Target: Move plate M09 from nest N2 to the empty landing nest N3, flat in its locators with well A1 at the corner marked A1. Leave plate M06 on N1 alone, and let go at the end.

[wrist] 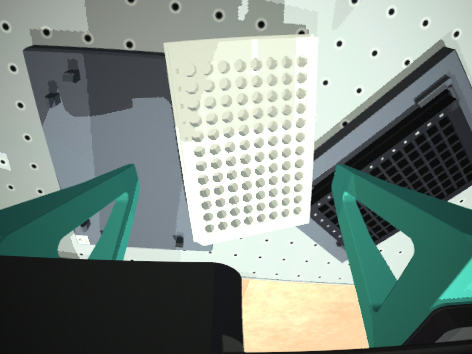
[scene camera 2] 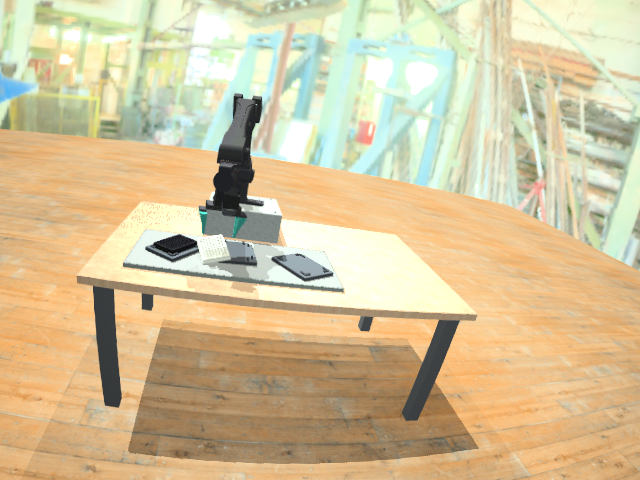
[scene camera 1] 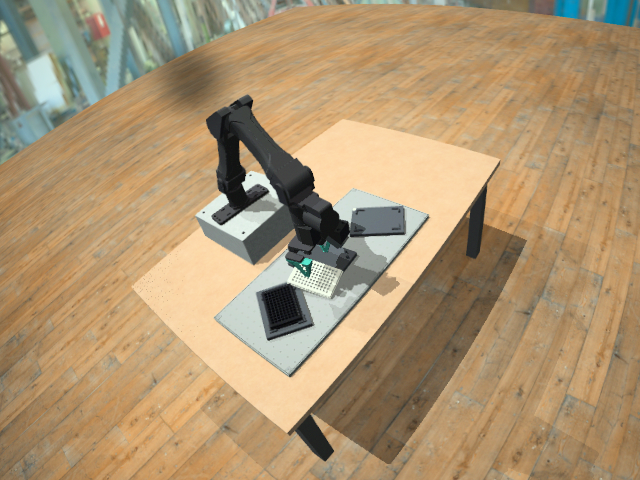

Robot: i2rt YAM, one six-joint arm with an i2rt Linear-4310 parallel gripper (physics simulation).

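Observation:
The cream plate M09 (scene camera 1: 316,279) (scene camera 2: 214,249) (wrist: 250,145) lies off its locators. One long side overlaps the edge of the dark nest N2 (scene camera 1: 337,256) (scene camera 2: 242,252) (wrist: 140,145) and the other reaches toward N1; it looks slightly tilted. The dark landing nest N3 (scene camera 1: 378,220) (scene camera 2: 302,266) is bare, at the board's far end. The black plate M06 (scene camera 1: 281,306) (scene camera 2: 176,242) (wrist: 425,160) sits on nest N1 (scene camera 1: 290,330) (scene camera 2: 173,254) (wrist: 377,119). My gripper (scene camera 1: 316,261) (scene camera 2: 220,234) (wrist: 235,175) is open and empty above M09, its fingers spread wider than the plate's short side.
The pale perforated board (scene camera 1: 289,359) (scene camera 2: 138,257) (wrist: 280,257) carries all three nests on the wooden table (scene camera 1: 413,155) (scene camera 2: 387,273) (wrist: 300,310). The arm's grey base block (scene camera 1: 222,242) (scene camera 2: 263,227) stands behind the board. A small white label (wrist: 82,240) shows at N2's corner in the wrist view.

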